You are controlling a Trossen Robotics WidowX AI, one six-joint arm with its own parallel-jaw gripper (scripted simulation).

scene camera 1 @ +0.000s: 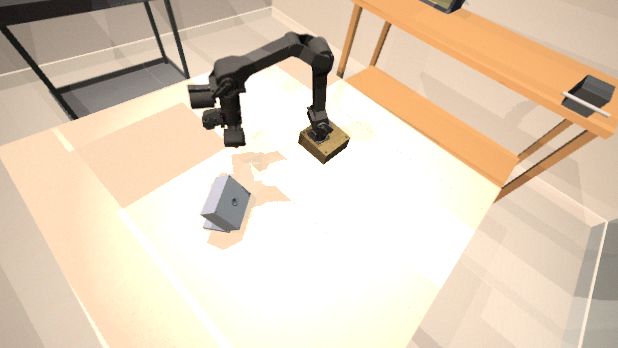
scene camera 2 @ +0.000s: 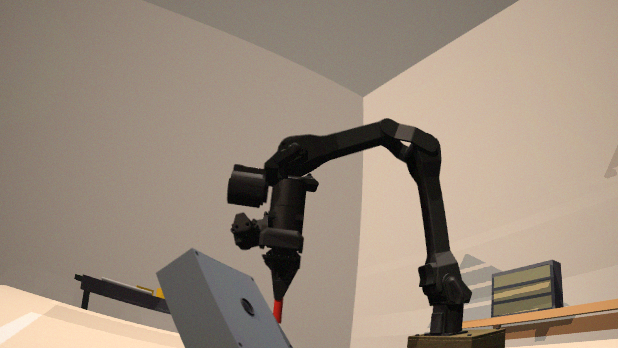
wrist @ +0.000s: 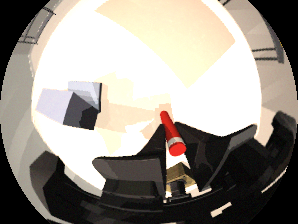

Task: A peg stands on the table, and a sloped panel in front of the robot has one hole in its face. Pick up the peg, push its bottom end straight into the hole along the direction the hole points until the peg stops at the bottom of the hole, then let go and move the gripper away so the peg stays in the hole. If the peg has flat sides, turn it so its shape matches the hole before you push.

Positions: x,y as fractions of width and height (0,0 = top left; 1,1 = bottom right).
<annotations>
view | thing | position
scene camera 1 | my gripper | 0.38,0.40
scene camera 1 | grey sloped panel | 0.37,0.62
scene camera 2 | my gripper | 0.45,0.86
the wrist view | my gripper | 0.57,0.56
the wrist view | grey sloped panel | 0.22,0.48
</annotations>
